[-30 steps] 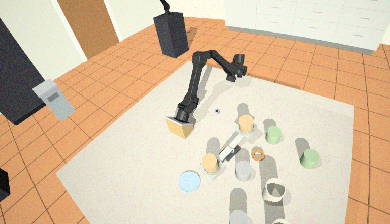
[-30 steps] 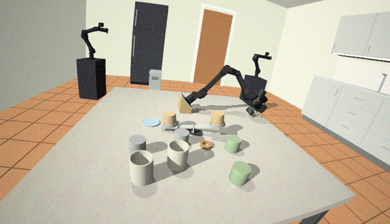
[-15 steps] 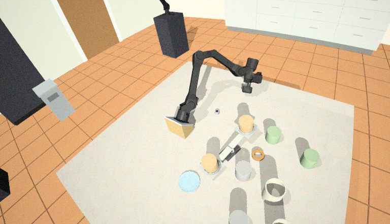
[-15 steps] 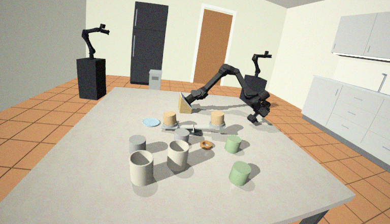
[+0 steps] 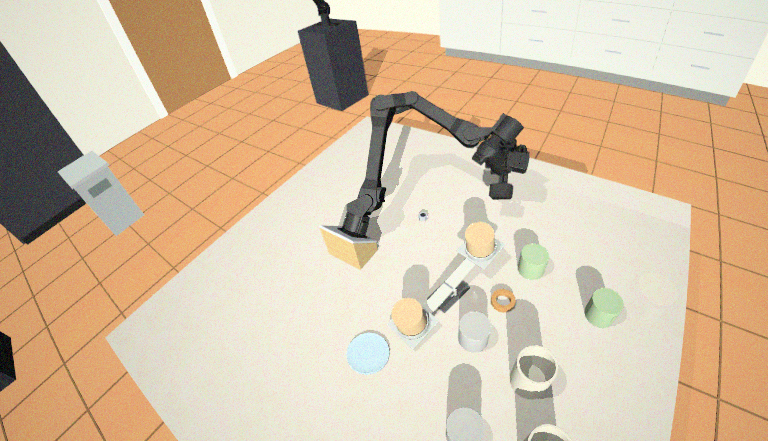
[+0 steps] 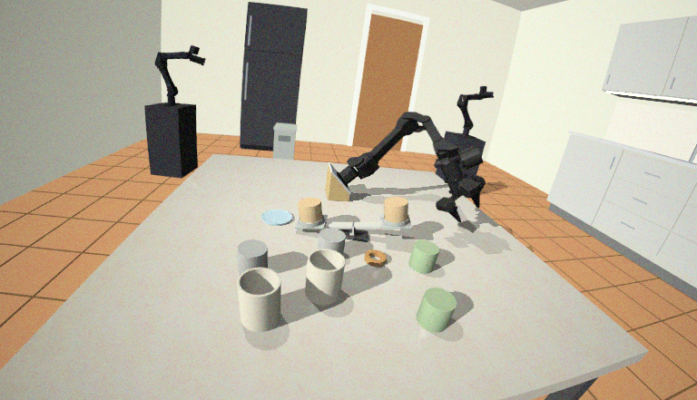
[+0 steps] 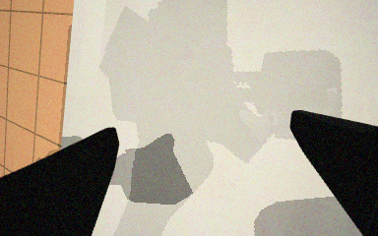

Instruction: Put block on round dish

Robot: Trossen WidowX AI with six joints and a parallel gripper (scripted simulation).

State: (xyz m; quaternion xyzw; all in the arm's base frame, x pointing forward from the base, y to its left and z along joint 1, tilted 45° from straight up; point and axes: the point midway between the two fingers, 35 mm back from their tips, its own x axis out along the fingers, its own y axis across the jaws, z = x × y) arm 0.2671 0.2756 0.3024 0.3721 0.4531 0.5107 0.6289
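The grey block lies 2 cm ahead of my gripper tip, 53 cm to the right of it and 5 cm below it. Round my gripper tip: light blue round dish (2 cm behind, 64 cm to the right, 9 cm below).
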